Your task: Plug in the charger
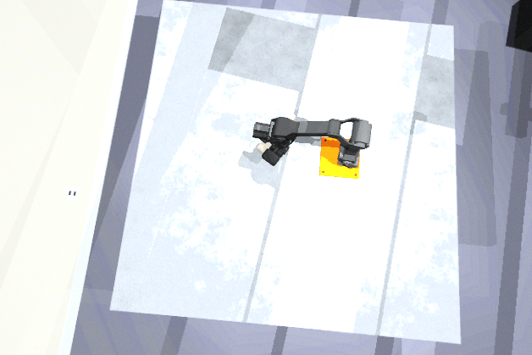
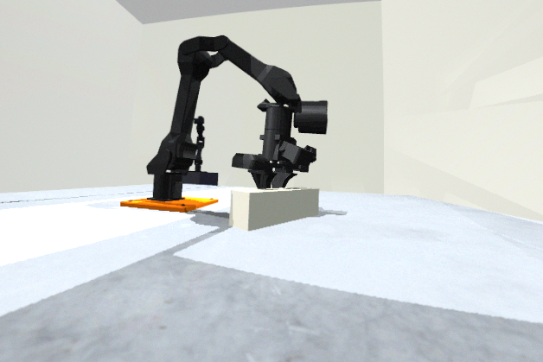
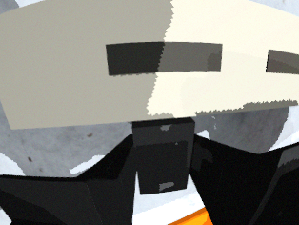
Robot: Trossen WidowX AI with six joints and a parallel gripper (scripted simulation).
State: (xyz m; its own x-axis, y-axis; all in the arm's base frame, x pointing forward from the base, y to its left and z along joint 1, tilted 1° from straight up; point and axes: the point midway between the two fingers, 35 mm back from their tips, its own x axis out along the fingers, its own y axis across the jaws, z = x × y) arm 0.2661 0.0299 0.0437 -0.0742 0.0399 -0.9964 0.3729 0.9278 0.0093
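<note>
My gripper tip is now 2 cm short of the two-prong charger, 1 cm to the left of it and 1 cm below it.
</note>
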